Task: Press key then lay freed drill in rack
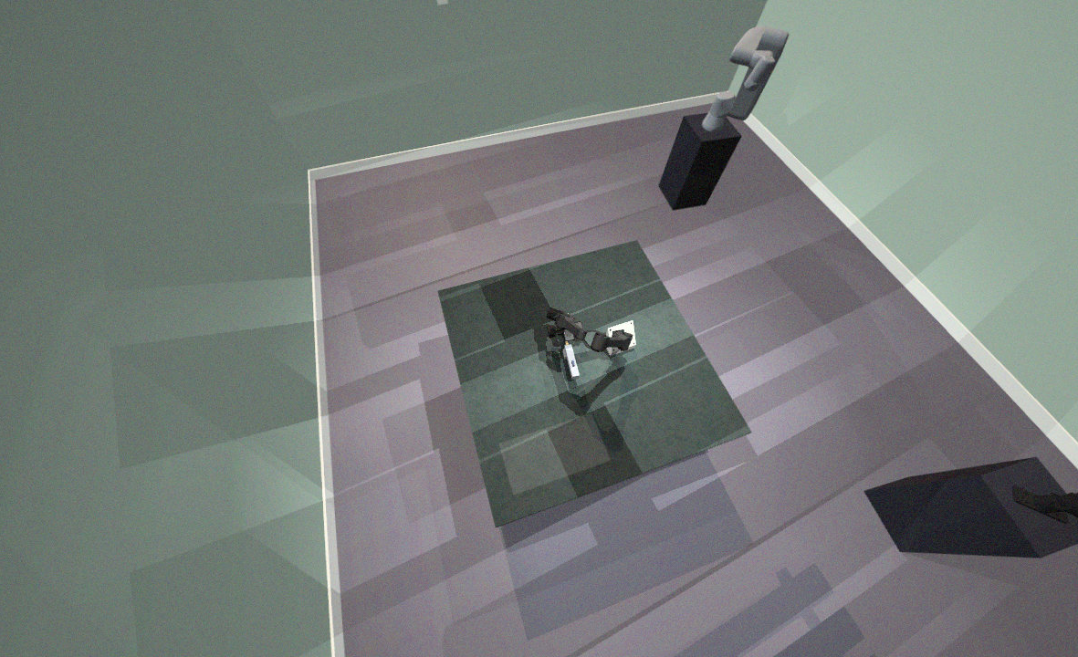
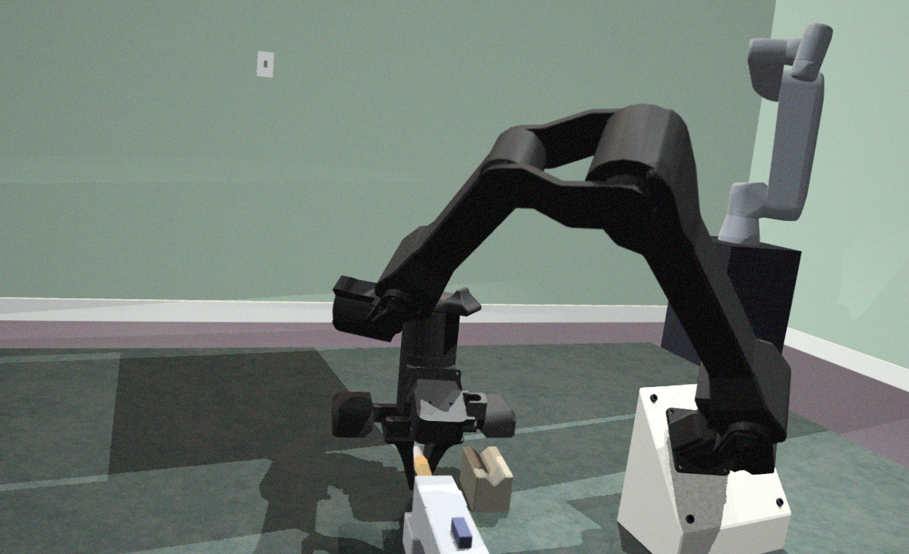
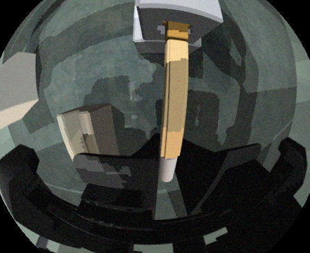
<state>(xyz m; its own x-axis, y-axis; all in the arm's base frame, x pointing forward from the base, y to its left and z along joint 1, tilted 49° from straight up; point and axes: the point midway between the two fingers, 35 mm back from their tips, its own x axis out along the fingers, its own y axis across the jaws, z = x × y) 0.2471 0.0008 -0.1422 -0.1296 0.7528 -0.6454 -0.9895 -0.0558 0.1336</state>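
The drill lies 4 cm to the left of my gripper tip and 4 cm above it. The rest, counted from my gripper tip: grey housing: 17 cm to the left, 4 cm above, 1 cm ahead; blue key: 20 cm to the left, 5 cm above, 1 cm ahead.
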